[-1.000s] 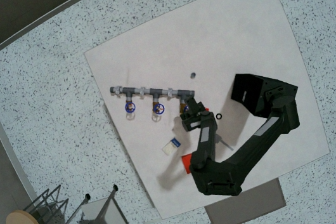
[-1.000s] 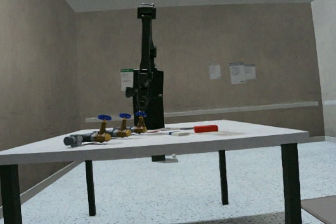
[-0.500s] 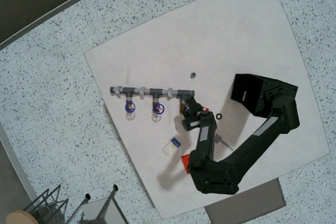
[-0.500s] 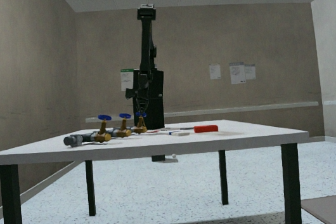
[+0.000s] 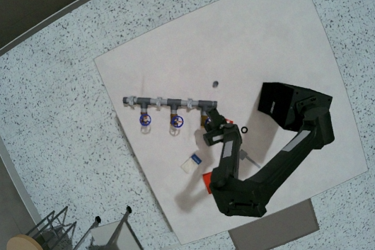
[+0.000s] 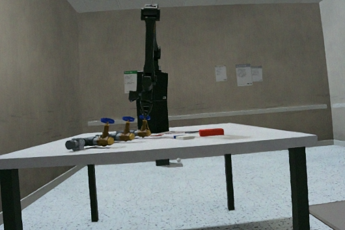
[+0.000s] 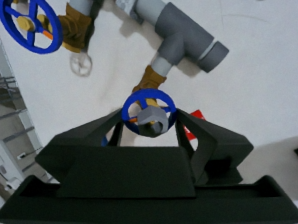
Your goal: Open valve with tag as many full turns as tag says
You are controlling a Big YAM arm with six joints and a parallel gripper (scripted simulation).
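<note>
Right now my hand is 110 mm above the red tag, 70 mm past it and 60 mm to the right of it. Round my hand: grey object: 180 mm to the right, 110 mm below, 100 mm behind; red block: 350 mm to the left, 120 mm ahead, 100 mm below; grey tool: 290 mm to the left, 120 mm behind, 110 mm below.
</note>
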